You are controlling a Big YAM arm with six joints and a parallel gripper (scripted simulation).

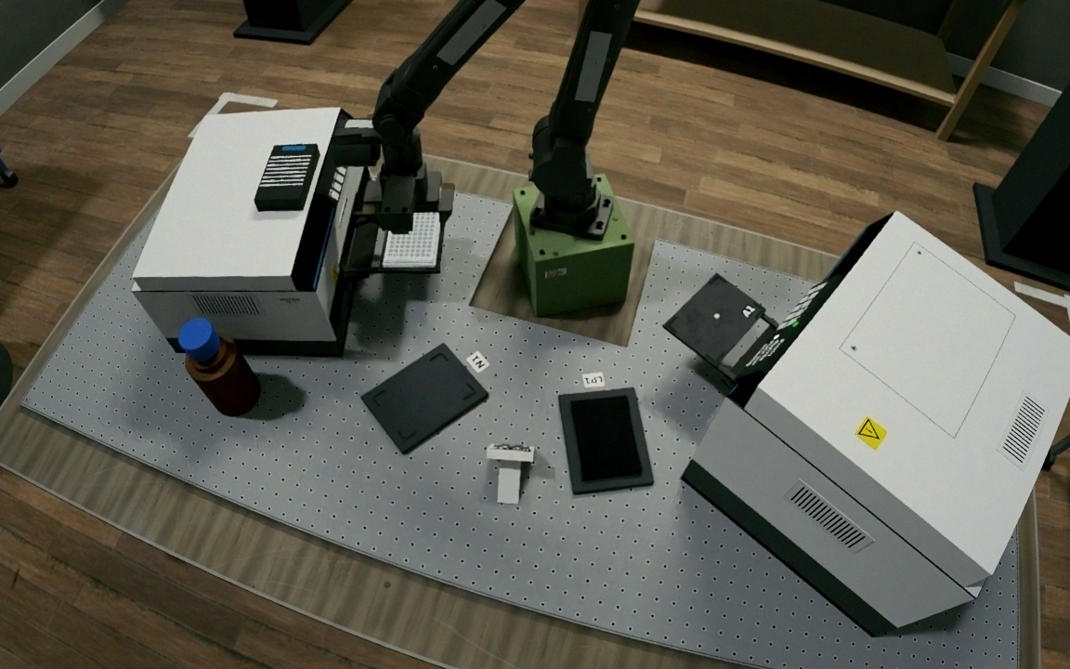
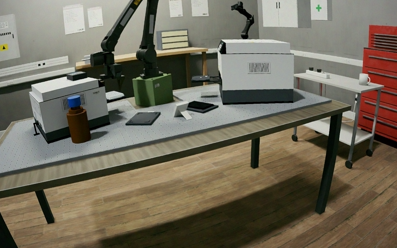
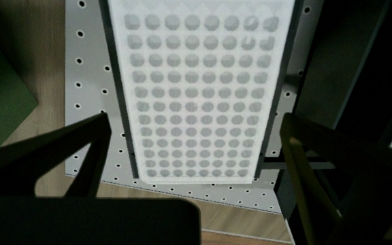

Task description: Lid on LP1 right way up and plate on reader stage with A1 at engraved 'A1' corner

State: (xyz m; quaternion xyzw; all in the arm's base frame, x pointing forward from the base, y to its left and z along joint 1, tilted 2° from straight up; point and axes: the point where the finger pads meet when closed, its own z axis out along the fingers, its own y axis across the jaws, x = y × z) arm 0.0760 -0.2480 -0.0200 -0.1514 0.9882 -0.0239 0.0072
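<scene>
The well plate is 2 cm below my hand. From my hand the other things lie so: brown capped bottle (33 cm ahead, 20 cm to the right); then dark lid (22 cm ahead, 39 cm to the left, 10 cm below); then N1 nest (24 cm ahead, 10 cm to the left, 11 cm below).
</scene>
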